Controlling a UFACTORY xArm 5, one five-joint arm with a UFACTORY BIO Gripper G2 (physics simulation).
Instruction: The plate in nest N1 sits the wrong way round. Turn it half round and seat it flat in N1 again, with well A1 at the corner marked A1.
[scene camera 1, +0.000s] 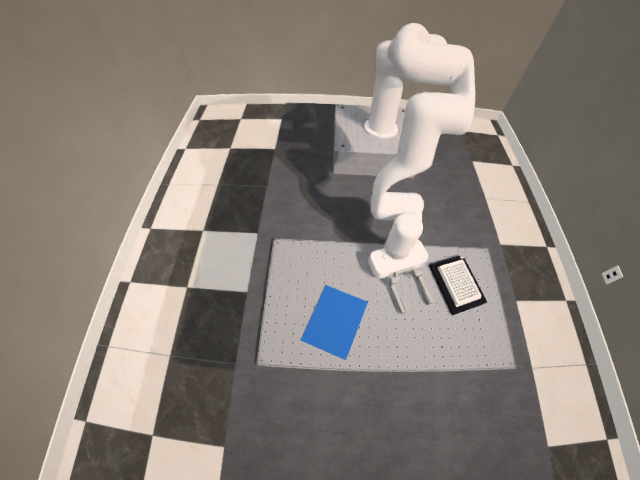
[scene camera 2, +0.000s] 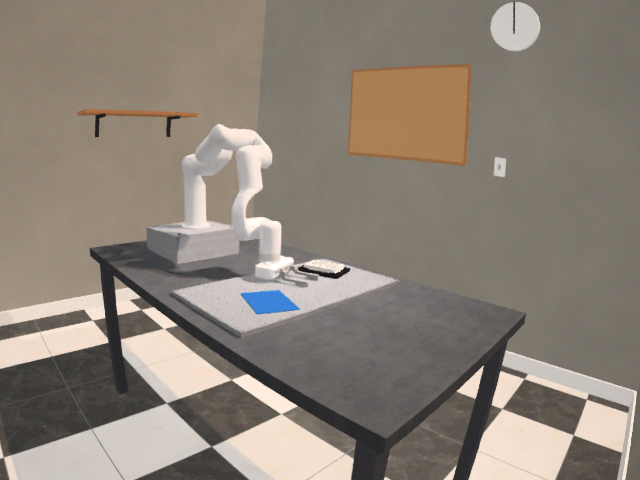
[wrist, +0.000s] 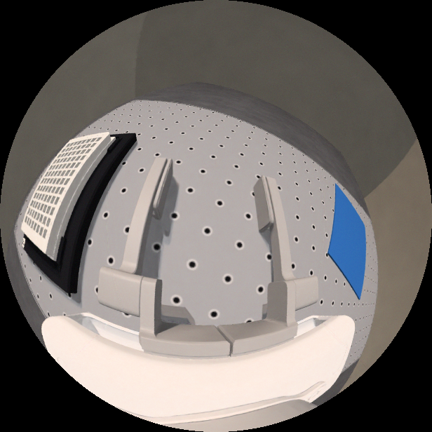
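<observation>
The white plate (scene camera 1: 459, 283) (scene camera 2: 324, 266) (wrist: 62, 185) lies in the black nest (scene camera 1: 454, 310) (scene camera 2: 338, 274) (wrist: 82, 230), on the right of the pegboard in the first scene view. A small white mark shows at the nest's far right corner there; its lettering cannot be read. Well A1 cannot be made out, nor whether the plate is fully flat. My gripper (scene camera 1: 416, 306) (scene camera 2: 310, 281) (wrist: 214, 181) is shut and holds nothing; a gap stays between its long fingers. It is low over the board, beside the nest, apart from it and the plate.
A flat blue sheet (scene camera 1: 334, 322) (scene camera 2: 269, 301) (wrist: 348, 241) lies on the perforated grey board (scene camera 1: 423, 356) (scene camera 2: 351, 289) (wrist: 215, 250), on the other side of my gripper from the nest. The arm's grey base block (scene camera 1: 361, 161) (scene camera 2: 193, 248) stands at the back of the table.
</observation>
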